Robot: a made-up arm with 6 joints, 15 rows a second.
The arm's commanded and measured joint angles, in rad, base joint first. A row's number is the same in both.
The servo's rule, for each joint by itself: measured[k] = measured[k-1] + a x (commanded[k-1-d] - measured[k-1]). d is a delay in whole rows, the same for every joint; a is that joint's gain. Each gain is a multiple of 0.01, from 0.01 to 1. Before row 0 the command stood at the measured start. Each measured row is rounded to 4 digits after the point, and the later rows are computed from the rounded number. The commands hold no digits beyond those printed.
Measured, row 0: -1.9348, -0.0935, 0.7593, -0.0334, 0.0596, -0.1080
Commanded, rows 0 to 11: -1.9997, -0.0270, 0.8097, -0.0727, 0.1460, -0.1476; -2.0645, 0.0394, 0.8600, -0.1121, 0.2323, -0.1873; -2.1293, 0.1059, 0.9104, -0.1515, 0.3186, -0.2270; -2.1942, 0.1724, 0.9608, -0.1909, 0.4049, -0.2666; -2.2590, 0.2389, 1.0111, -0.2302, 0.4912, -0.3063; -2.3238, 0.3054, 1.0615, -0.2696, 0.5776, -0.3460; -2.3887, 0.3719, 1.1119, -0.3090, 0.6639, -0.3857; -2.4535, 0.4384, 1.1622, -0.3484, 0.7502, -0.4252; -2.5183, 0.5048, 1.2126, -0.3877, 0.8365, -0.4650; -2.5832, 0.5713, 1.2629, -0.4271, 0.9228, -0.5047; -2.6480, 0.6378, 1.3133, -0.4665, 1.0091, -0.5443; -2.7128, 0.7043, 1.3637, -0.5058, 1.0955, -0.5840
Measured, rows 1 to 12: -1.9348, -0.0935, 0.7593, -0.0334, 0.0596, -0.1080; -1.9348, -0.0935, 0.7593, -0.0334, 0.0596, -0.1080; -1.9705, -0.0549, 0.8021, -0.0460, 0.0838, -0.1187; -2.0222, -0.0002, 0.8513, -0.0672, 0.1254, -0.1372; -2.0811, 0.0613, 0.9015, -0.0942, 0.1795, -0.1614; -2.1433, 0.1257, 0.9519, -0.1251, 0.2426, -0.1898; -2.2069, 0.1914, 1.0022, -0.1587, 0.3122, -0.2213; -2.2712, 0.2575, 1.0526, -0.1942, 0.3865, -0.2550; -2.3358, 0.3239, 1.1030, -0.2309, 0.4642, -0.2903; -2.4005, 0.3903, 1.1533, -0.2685, 0.5443, -0.3267; -2.4653, 0.4567, 1.2037, -0.3066, 0.6261, -0.3640; -2.5301, 0.5232, 1.2540, -0.3452, 0.7092, -0.4020
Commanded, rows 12 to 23: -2.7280, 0.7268, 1.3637, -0.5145, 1.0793, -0.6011; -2.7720, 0.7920, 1.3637, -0.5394, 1.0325, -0.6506; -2.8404, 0.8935, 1.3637, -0.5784, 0.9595, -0.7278; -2.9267, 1.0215, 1.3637, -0.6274, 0.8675, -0.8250; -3.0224, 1.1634, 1.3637, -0.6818, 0.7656, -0.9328; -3.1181, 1.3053, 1.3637, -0.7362, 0.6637, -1.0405; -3.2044, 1.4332, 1.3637, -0.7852, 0.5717, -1.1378; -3.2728, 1.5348, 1.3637, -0.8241, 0.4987, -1.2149; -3.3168, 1.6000, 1.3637, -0.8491, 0.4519, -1.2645; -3.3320, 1.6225, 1.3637, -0.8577, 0.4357, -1.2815; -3.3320, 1.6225, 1.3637, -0.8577, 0.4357, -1.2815; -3.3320, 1.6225, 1.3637, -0.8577, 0.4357, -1.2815
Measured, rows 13 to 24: -2.5949, 0.5897, 1.3044, -0.3840, 0.7932, -0.4404; -2.6597, 0.6562, 1.3548, -0.4230, 0.8778, -0.4792; -2.6973, 0.6971, 1.3624, -0.4523, 0.9342, -0.5121; -2.7384, 0.7521, 1.3635, -0.4802, 0.9617, -0.5495; -2.7945, 0.8341, 1.3637, -0.5116, 0.9611, -0.5976; -2.8672, 0.9428, 1.3637, -0.5487, 0.9349, -0.6590; -2.9526, 1.0707, 1.3637, -0.5913, 0.8875, -0.7329; -3.0436, 1.2068, 1.3637, -0.6377, 0.8248, -0.8160; -3.1320, 1.3381, 1.3637, -0.6849, 0.7539, -0.9029; -3.2094, 1.4522, 1.3637, -0.7294, 0.6824, -0.9871; -3.2685, 1.5379, 1.3637, -0.7677, 0.6179, -1.0620; -3.3034, 1.5870, 1.3637, -0.7965, 0.5669, -1.1213
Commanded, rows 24 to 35: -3.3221, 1.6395, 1.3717, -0.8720, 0.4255, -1.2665; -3.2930, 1.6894, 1.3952, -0.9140, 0.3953, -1.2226; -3.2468, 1.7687, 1.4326, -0.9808, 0.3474, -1.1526; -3.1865, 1.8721, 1.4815, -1.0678, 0.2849, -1.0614; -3.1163, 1.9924, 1.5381, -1.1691, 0.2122, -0.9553; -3.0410, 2.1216, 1.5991, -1.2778, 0.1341, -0.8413; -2.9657, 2.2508, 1.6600, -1.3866, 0.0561, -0.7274; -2.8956, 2.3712, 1.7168, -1.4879, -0.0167, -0.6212; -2.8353, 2.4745, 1.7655, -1.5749, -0.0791, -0.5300; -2.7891, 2.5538, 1.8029, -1.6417, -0.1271, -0.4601; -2.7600, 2.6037, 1.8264, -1.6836, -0.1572, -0.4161; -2.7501, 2.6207, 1.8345, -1.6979, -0.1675, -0.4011
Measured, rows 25 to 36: -3.3191, 1.6076, 1.3637, -0.8161, 0.5302, -1.1646; -3.3262, 1.6162, 1.3637, -0.8294, 0.5037, -1.1962; -3.3239, 1.6297, 1.3705, -0.8430, 0.4818, -1.2152; -3.3069, 1.6643, 1.3915, -0.8657, 0.4576, -1.2172; -3.2738, 1.7249, 1.4264, -0.9025, 0.4267, -1.1998; -3.2258, 1.8103, 1.4732, -0.9554, 0.3870, -1.1624; -3.1656, 1.9159, 1.5284, -1.0238, 0.3381, -1.1065; -3.0971, 2.0352, 1.5885, -1.1051, 0.2810, -1.0349; -3.0248, 2.1602, 1.6493, -1.1952, 0.2180, -0.9519; -2.9537, 2.2826, 1.7067, -1.2889, 0.1523, -0.8626; -2.8886, 2.3939, 1.7567, -1.3804, 0.0875, -0.7728; -2.8339, 2.4866, 1.7960, -1.4640, 0.0274, -0.6884
